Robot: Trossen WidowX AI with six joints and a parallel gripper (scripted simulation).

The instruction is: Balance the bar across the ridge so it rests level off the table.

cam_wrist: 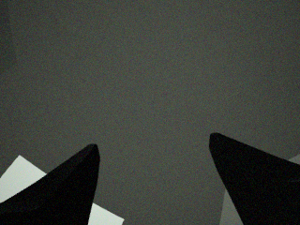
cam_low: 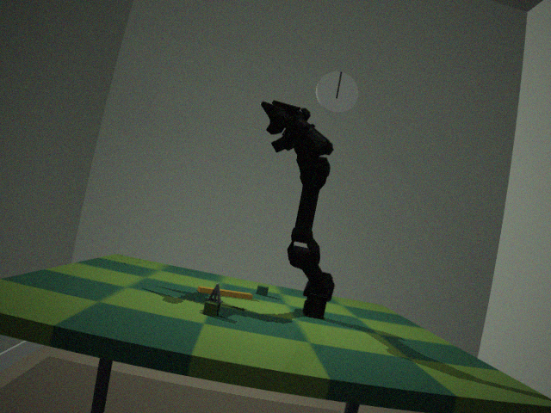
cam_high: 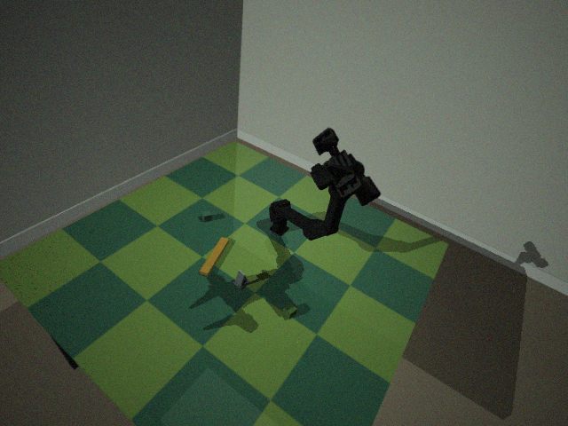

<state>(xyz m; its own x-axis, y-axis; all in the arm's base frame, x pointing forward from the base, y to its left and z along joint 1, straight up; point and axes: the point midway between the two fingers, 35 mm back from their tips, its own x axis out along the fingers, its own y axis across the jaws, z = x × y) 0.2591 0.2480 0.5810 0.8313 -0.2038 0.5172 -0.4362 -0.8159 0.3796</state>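
My gripper tip is now 59 cm above the bar, 34 cm to the left of it and 1 cm short of it.
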